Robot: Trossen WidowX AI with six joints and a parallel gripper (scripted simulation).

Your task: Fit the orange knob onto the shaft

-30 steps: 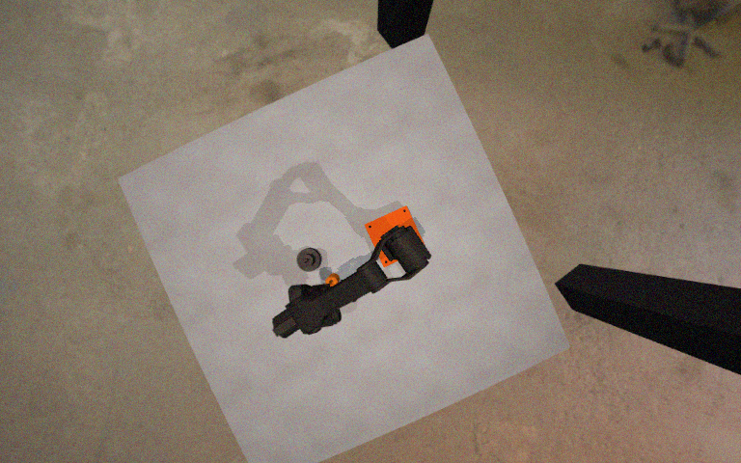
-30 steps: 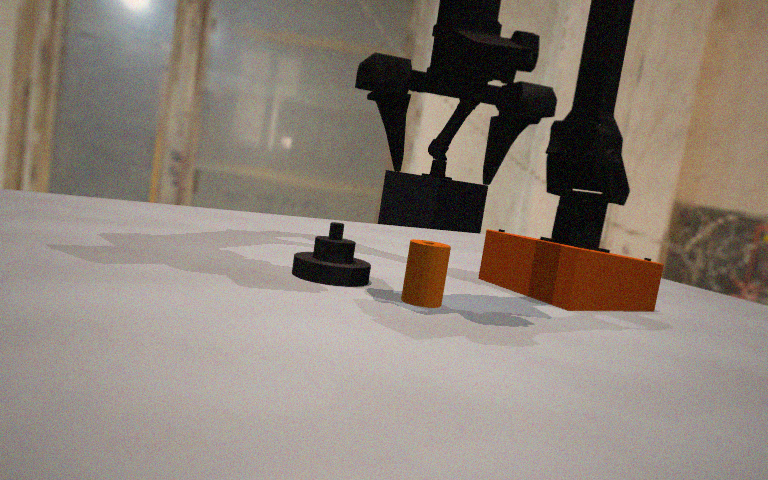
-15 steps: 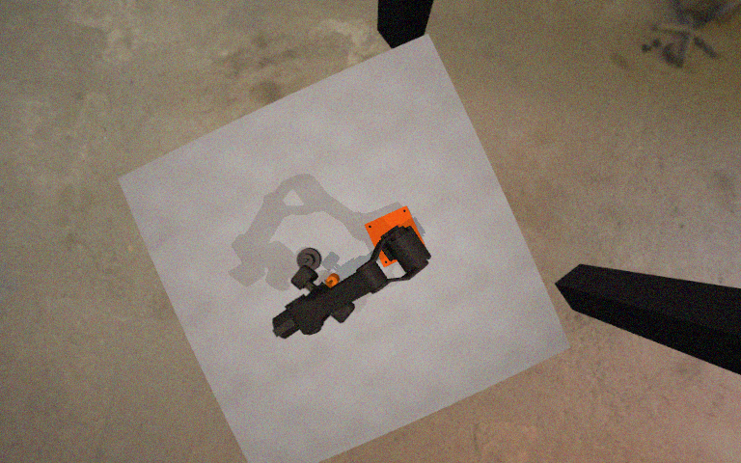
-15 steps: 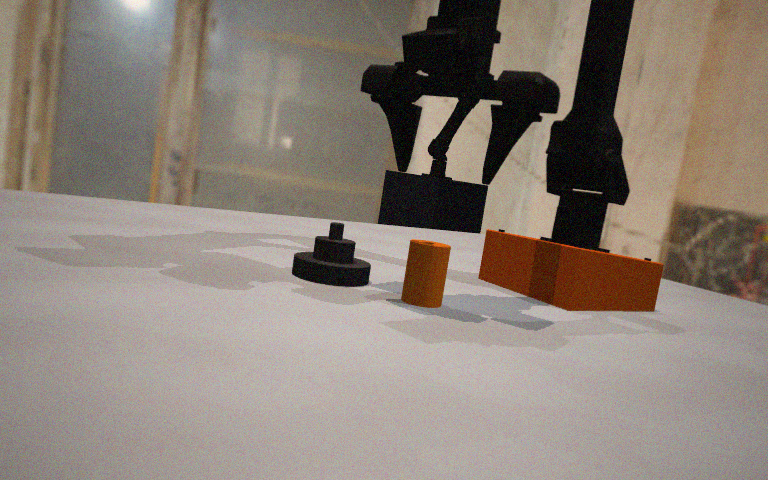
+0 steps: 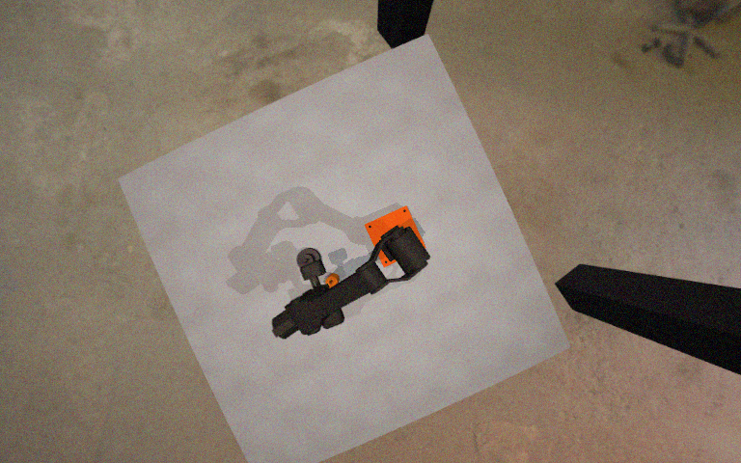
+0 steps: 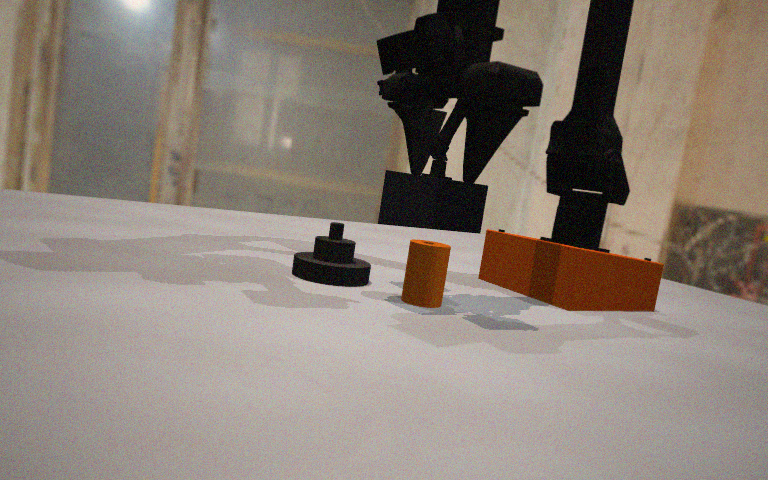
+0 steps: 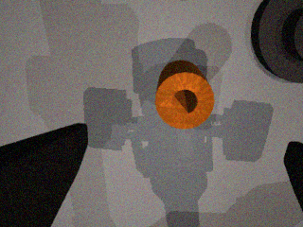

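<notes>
The orange knob lies 9 cm below my gripper tip. From my gripper tip the other things lie so: dark round pedestal 11 cm to the right, 9 cm below, 3 cm ahead.
</notes>
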